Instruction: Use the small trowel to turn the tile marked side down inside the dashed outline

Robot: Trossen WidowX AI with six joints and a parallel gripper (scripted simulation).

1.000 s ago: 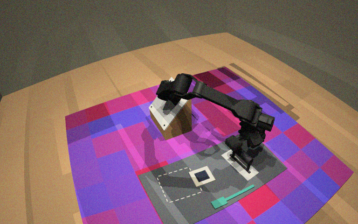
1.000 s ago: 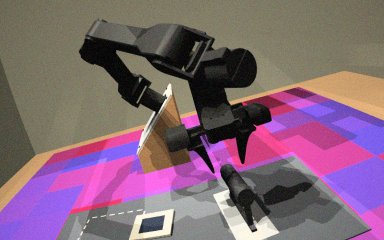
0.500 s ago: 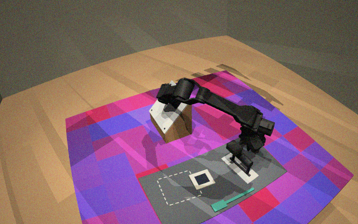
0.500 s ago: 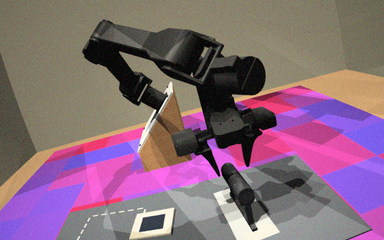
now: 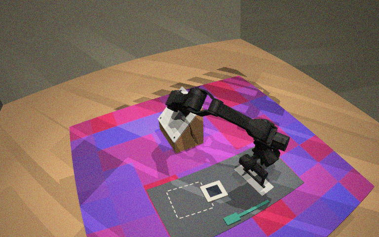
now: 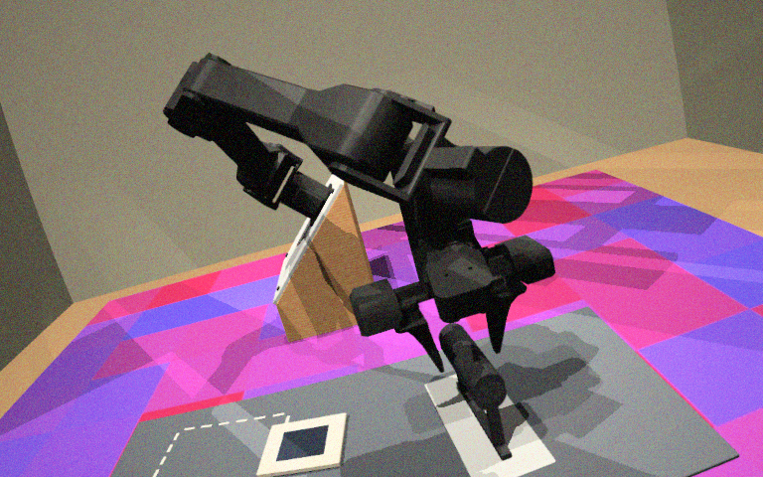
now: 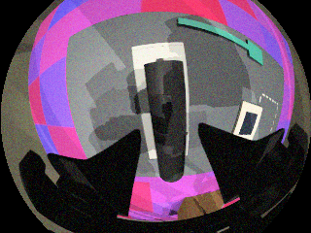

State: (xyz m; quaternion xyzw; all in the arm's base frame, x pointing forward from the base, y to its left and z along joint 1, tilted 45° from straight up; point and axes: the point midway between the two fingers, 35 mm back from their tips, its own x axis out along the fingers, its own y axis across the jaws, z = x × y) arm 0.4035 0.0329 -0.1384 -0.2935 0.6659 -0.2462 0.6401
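Right now my gripper tip is 13 cm to the left of the grey mat and 9 cm above it. Round my gripper tip: tile: 19 cm to the right, 7 cm below, 3 cm behind; green trowel: 15 cm to the right, 13 cm ahead, 7 cm below.
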